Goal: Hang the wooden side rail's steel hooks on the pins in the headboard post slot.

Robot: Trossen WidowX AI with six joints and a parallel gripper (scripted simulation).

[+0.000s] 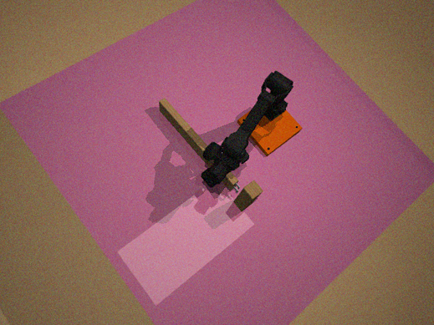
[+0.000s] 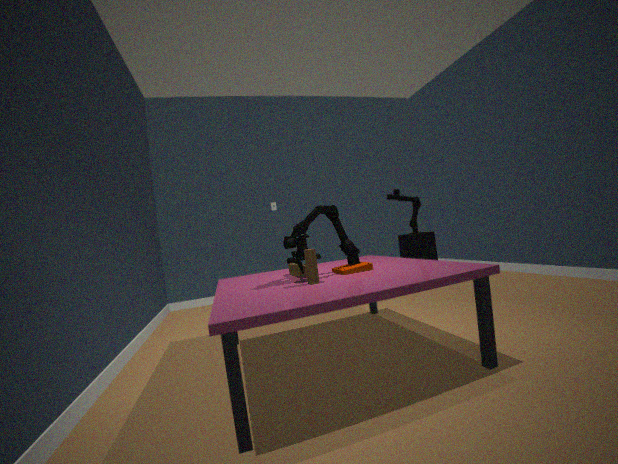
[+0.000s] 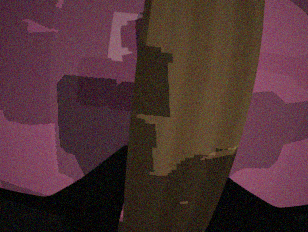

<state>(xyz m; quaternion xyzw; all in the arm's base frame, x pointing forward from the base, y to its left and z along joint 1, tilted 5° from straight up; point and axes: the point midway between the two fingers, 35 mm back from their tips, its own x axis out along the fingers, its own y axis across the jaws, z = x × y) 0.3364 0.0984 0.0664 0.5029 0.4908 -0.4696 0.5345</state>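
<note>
The headboard post is 10 mm behind my gripper tip, 130 mm to the left of it and 40 mm above it.
</note>
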